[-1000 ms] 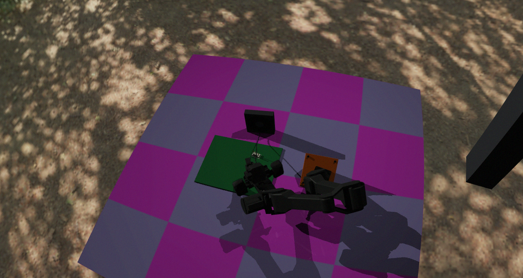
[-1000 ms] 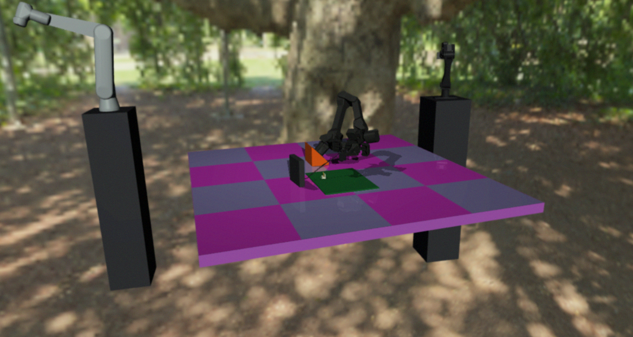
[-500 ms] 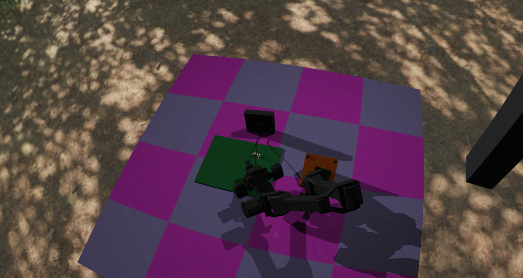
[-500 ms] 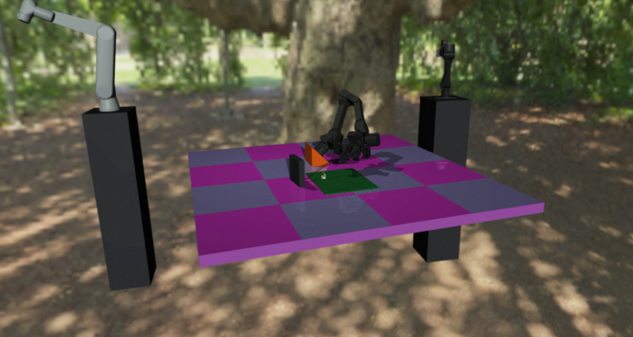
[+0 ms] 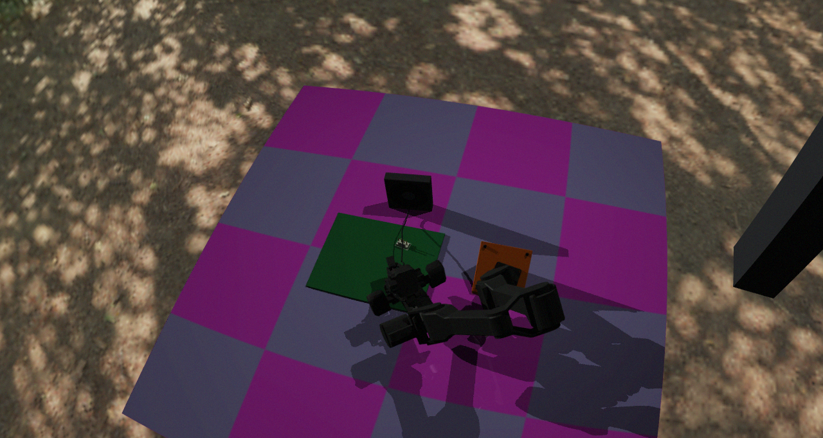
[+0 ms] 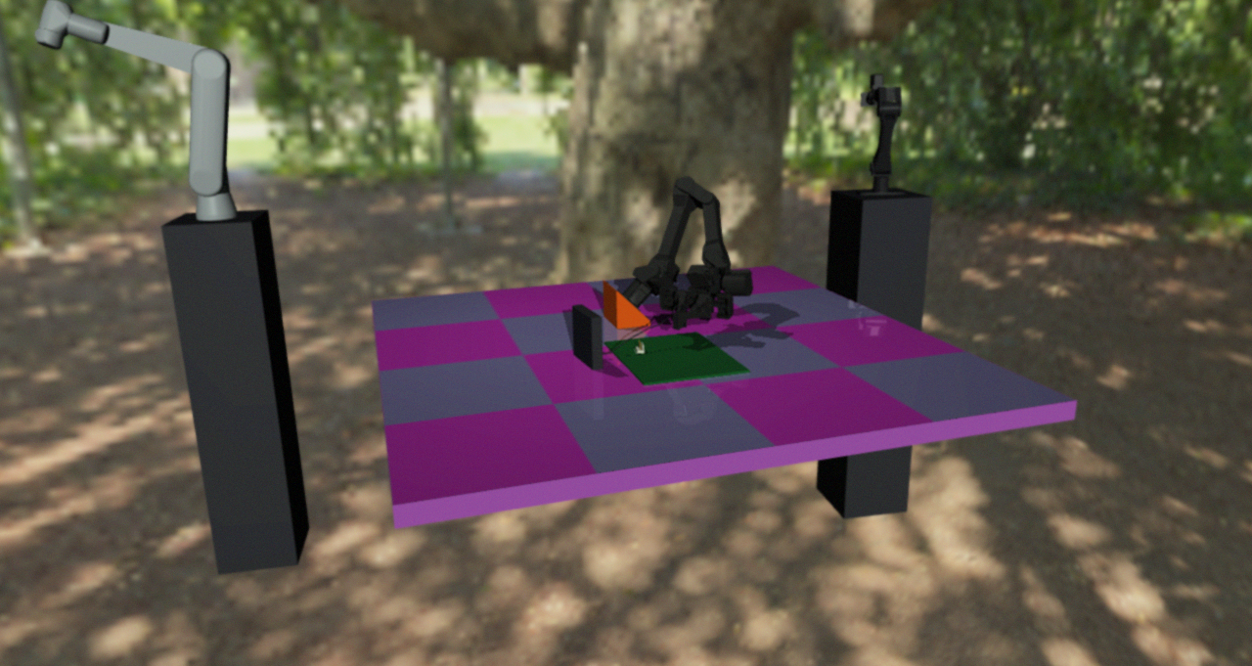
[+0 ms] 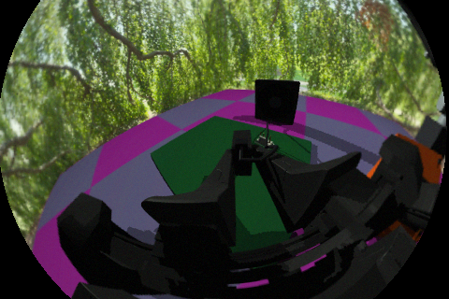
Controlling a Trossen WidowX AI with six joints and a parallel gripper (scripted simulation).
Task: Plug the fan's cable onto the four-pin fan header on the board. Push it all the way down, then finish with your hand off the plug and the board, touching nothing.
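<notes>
The green board lies 9 cm below my gripper tip, 7 cm ahead of it and 4 cm to the right of it. The rest, counted from my gripper tip: black fan 23 cm to the right, 5 cm ahead, 2 cm below; black plug 1 cm below.
</notes>
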